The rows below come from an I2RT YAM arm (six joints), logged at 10 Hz.
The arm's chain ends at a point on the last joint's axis. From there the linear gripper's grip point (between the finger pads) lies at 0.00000 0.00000 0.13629 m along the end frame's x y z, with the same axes.
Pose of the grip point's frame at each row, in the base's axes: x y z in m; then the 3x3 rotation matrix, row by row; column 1 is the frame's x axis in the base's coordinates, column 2 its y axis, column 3 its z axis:
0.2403 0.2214 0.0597; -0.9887 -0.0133 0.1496; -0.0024 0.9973 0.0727; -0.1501 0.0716 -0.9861
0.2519 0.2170 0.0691; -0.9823 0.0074 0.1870; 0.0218 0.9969 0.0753; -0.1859 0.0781 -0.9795
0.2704 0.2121 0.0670; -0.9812 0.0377 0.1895; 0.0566 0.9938 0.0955; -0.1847 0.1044 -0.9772
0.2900 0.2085 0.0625; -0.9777 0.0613 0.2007; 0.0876 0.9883 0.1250; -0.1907 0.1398 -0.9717
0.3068 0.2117 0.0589; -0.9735 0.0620 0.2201; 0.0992 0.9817 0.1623; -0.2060 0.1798 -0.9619
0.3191 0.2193 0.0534; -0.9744 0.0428 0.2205; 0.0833 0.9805 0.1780; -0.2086 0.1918 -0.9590
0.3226 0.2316 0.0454; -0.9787 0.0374 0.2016; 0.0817 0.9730 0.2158; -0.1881 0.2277 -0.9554
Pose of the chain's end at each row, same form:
0.2199 0.2115 0.1941; -0.9887 -0.0133 0.1496; -0.0024 0.9973 0.0727; -0.1501 0.0716 -0.9861
0.2264 0.2067 0.2026; -0.9823 0.0074 0.1870; 0.0218 0.9969 0.0753; -0.1859 0.0781 -0.9795
0.2446 0.1991 0.2002; -0.9812 0.0377 0.1895; 0.0566 0.9938 0.0955; -0.1847 0.1044 -0.9772
0.2626 0.1915 0.1949; -0.9777 0.0613 0.2007; 0.0876 0.9883 0.1250; -0.1907 0.1398 -0.9717
0.2768 0.1896 0.1900; -0.9735 0.0620 0.2201; 0.0992 0.9817 0.1623; -0.2060 0.1798 -0.9619
0.2890 0.1950 0.1841; -0.9744 0.0428 0.2205; 0.0833 0.9805 0.1780; -0.2086 0.1918 -0.9590
0.2951 0.2022 0.1756; -0.9787 0.0374 0.2016; 0.0817 0.9730 0.2158; -0.1881 0.2277 -0.9554

